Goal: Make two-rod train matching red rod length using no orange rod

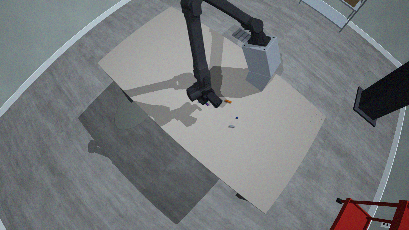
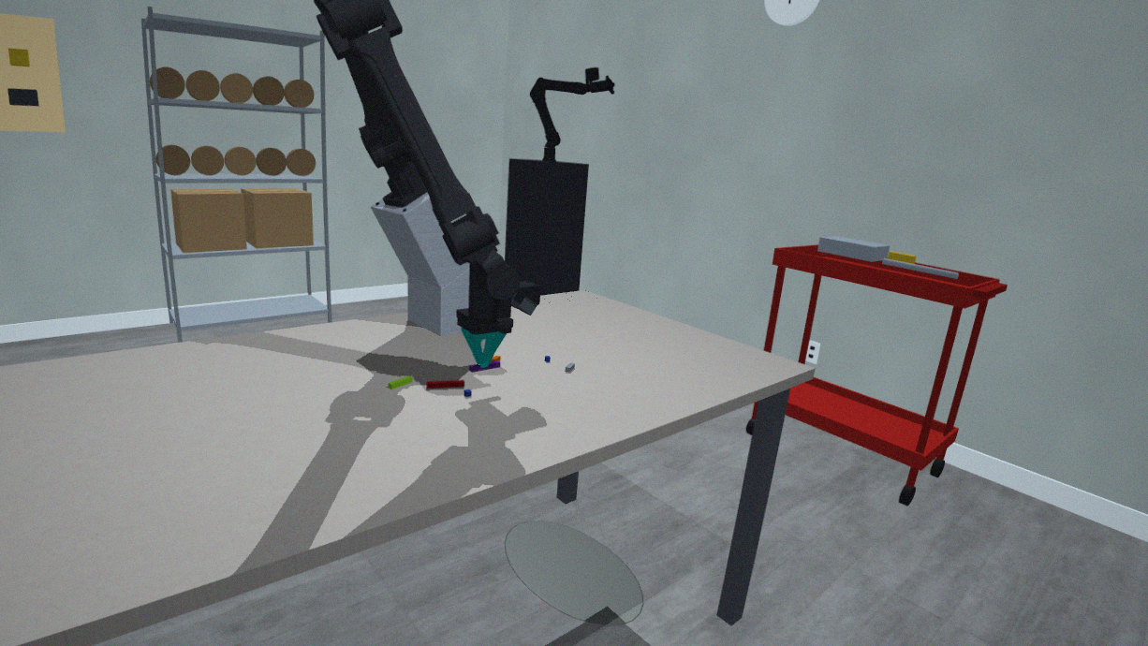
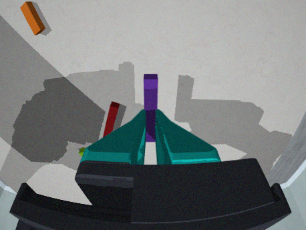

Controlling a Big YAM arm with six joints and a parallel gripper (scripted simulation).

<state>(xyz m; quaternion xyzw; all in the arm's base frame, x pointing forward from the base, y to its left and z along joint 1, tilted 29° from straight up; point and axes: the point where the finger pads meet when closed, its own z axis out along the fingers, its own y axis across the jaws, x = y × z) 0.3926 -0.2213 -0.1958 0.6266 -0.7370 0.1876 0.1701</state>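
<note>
Now: hand 60 mm past the red rod, 40 mm to the left of it and 50 mm above it. Also, from my hand: lime rod: 120 mm behind, 110 mm to the right, 50 mm below; then orange rod: 110 mm behind, 110 mm to the left, 50 mm below; then purple rod: 10 mm below.
</note>
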